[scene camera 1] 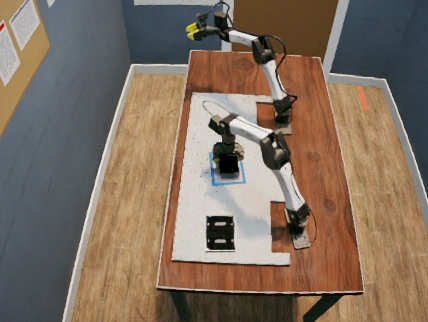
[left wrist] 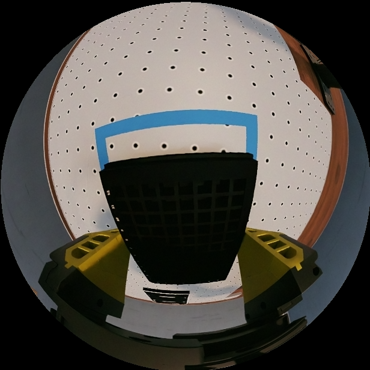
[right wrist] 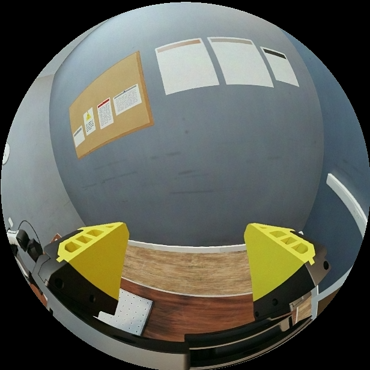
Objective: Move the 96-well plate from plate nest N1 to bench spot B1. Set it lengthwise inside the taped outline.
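Frame: origin at the left arm's base, x ahead, y left, z up, level; metres.
Where they show: left gripper, fingertip midpoint: (scene camera 1: 227,161); right gripper, fingertip midpoint: (scene camera 1: 186,32); left arm's base at its link origin: (scene camera 1: 296,227); right arm's base at its link origin: (scene camera 1: 282,120).
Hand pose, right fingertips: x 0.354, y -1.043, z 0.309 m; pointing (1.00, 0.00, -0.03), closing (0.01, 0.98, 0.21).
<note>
Each offset is from my right fingertips to the centre of the thing. "*": to the spot under its first point. Level surfaces: height alone.
The black 96-well plate @(dx -0.111, dy +0.689, dz -0.250 m) (scene camera 1: 228,163) (left wrist: 182,200) is between the yellow fingers of my left gripper (scene camera 1: 228,159) (left wrist: 182,235), which is shut on it. The plate is over the blue taped outline @(* dx -0.099, dy +0.783, dz -0.296 m) (scene camera 1: 228,183) (left wrist: 175,118) of the bench spot; whether it touches the surface I cannot tell. In the left wrist view the tape's far side and parts of two sides show beyond the plate; the rest is hidden. The black plate nest @(dx -0.024, dy +1.025, dz -0.288 m) (scene camera 1: 220,233) stands lower in the scene view, with no plate on it. My right gripper (scene camera 1: 191,31) (right wrist: 186,232) is open and empty.
The white perforated board @(dz -0.296 m) (scene camera 1: 195,200) (left wrist: 165,50) lies on the wooden table @(dz -0.309 m) (scene camera 1: 260,277). The right arm reaches beyond the table's upper edge in the scene view. The left arm spans from its base at the right to the outline. Walls stand around.
</note>
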